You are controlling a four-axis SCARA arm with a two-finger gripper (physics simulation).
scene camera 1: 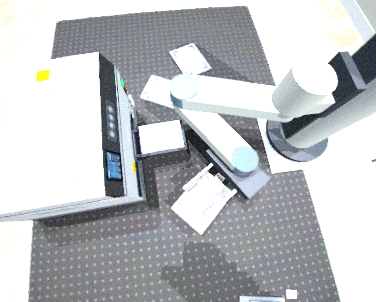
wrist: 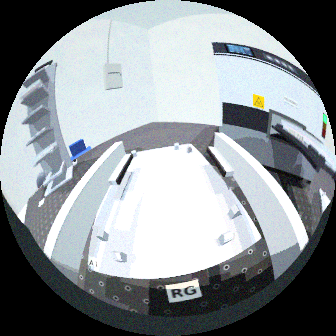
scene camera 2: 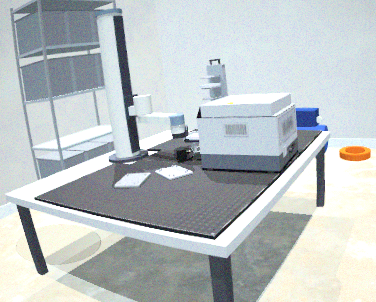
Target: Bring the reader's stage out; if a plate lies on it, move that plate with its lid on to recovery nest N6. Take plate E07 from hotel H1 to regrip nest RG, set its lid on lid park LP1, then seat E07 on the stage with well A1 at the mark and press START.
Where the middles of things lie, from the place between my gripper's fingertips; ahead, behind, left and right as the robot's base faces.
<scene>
Now: hand 600 mm to the left of the nest (scene camera 1: 189, 60), 80 mm above it and 70 mm past it.
</scene>
